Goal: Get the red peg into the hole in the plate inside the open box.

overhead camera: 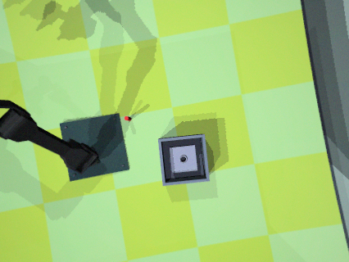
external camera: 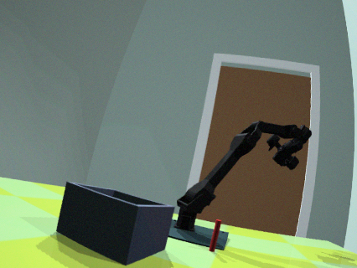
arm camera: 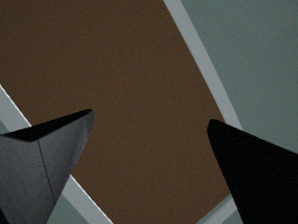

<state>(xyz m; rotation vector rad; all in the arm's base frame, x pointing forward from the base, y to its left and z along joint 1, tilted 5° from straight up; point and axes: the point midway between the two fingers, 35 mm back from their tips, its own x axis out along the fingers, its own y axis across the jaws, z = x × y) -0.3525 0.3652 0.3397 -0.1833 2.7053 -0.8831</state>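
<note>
Now: gripper tip 54 cm short of the red peg, 28 cm to the left of it and 34 cm above it. Round my gripper tip: dark box (68 cm ahead, 48 cm to the right, 35 cm below); then pale plate (68 cm ahead, 48 cm to the right, 33 cm below).
</note>
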